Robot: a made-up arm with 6 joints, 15 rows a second.
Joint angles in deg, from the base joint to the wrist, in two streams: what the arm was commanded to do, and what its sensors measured. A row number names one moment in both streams.
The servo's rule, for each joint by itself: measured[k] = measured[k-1] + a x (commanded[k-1-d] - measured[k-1]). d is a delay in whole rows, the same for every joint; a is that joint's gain. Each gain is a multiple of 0.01, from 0.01 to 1. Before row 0 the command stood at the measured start. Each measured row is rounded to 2 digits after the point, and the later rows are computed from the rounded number. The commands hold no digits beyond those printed.
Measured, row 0:
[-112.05 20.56 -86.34 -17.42 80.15 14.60]
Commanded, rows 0 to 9:
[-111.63 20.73 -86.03 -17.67 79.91 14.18]
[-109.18 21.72 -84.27 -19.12 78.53 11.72]
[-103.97 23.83 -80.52 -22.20 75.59 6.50]
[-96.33 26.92 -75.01 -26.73 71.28 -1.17]
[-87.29 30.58 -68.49 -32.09 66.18 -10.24]
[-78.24 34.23 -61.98 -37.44 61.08 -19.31]
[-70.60 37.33 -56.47 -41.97 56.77 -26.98]
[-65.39 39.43 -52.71 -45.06 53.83 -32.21]
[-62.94 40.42 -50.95 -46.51 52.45 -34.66]
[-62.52 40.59 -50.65 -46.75 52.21 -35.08]
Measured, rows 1 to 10:
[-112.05 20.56 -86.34 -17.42 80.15 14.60]
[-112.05 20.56 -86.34 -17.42 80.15 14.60]
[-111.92 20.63 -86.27 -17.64 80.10 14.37]
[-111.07 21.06 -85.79 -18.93 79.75 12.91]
[-108.87 22.14 -84.53 -21.77 78.83 9.38]
[-104.98 24.00 -82.25 -26.09 77.17 3.58]
[-99.50 26.57 -78.95 -31.31 74.75 -4.02]
[-92.91 29.56 -74.88 -36.64 71.74 -12.43]
[-85.99 32.59 -70.46 -41.28 68.45 -20.43]
[-79.60 35.26 -66.20 -44.57 65.23 -26.91]
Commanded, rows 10 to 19:
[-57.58 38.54 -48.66 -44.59 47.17 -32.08]
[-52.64 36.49 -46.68 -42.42 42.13 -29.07]
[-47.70 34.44 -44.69 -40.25 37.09 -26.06]
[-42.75 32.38 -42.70 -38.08 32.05 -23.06]
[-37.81 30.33 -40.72 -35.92 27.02 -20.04]
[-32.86 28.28 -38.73 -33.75 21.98 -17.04]
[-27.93 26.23 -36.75 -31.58 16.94 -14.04]
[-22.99 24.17 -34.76 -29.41 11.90 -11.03]
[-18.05 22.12 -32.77 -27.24 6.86 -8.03]
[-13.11 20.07 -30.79 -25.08 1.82 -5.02]
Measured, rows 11 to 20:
[-74.44 37.27 -62.54 -46.26 62.42 -31.17]
[-70.74 38.56 -59.69 -46.69 60.17 -33.32]
[-66.66 38.55 -57.04 -44.86 57.31 -32.64]
[-62.31 37.75 -54.55 -42.74 53.97 -30.68]
[-57.78 36.46 -52.18 -40.57 50.26 -28.14]
[-53.12 34.87 -49.90 -38.40 46.25 -25.35]
[-48.37 33.10 -47.70 -36.24 42.02 -22.43]
[-43.56 31.22 -45.55 -34.07 37.61 -19.47]
[-38.71 29.27 -43.44 -31.90 33.06 -16.48]
[-33.84 27.28 -41.36 -29.73 28.40 -13.48]

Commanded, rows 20 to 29:
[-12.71 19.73 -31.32 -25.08 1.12 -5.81]
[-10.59 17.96 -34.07 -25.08 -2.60 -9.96]
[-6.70 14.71 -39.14 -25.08 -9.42 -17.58]
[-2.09 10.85 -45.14 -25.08 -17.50 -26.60]
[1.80 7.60 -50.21 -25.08 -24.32 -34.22]
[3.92 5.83 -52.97 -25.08 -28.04 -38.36]
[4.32 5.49 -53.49 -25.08 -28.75 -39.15]
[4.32 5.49 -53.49 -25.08 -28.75 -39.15]
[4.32 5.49 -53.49 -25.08 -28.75 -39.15]
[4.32 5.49 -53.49 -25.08 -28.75 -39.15]
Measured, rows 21 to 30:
[-28.95 25.27 -39.30 -27.56 23.66 -10.48]
[-24.04 23.24 -37.26 -25.40 18.86 -7.48]
[-20.53 21.87 -35.83 -25.12 14.96 -6.56]
[-17.45 20.35 -35.41 -25.09 11.10 -8.43]
[-14.12 18.15 -36.31 -25.08 6.59 -13.46]
[-10.39 15.30 -38.43 -25.08 1.29 -20.69]
[-6.61 12.30 -41.26 -25.08 -4.34 -28.13]
[-3.35 9.78 -44.07 -25.08 -9.55 -33.76]
[-0.97 8.11 -46.33 -25.08 -13.77 -36.72]
[0.67 7.09 -48.05 -25.08 -17.07 -38.06]

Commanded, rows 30 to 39:
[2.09 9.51 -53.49 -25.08 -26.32 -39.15]
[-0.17 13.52 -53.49 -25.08 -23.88 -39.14]
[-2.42 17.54 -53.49 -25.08 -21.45 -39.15]
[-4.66 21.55 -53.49 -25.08 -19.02 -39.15]
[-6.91 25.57 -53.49 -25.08 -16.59 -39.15]
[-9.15 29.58 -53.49 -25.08 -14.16 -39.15]
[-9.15 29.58 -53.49 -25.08 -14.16 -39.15]
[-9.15 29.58 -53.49 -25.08 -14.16 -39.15]
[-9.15 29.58 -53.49 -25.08 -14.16 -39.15]
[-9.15 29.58 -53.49 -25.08 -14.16 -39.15]
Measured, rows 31 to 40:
[1.80 6.47 -49.36 -25.08 -19.64 -38.66]
[2.58 6.09 -50.35 -25.08 -21.64 -38.93]
[2.43 7.42 -51.10 -25.08 -22.67 -39.05]
[1.62 9.80 -51.67 -25.08 -22.94 -39.10]
[0.37 12.82 -52.11 -25.08 -22.61 -39.13]
[-1.19 16.22 -52.44 -25.08 -21.82 -39.14]
[-2.96 19.87 -52.69 -25.08 -20.67 -39.15]
[-4.88 23.66 -52.88 -25.08 -19.24 -39.15]
[-6.20 25.97 -53.03 -25.08 -18.12 -39.15]
[-7.11 27.38 -53.14 -25.08 -17.25 -39.15]

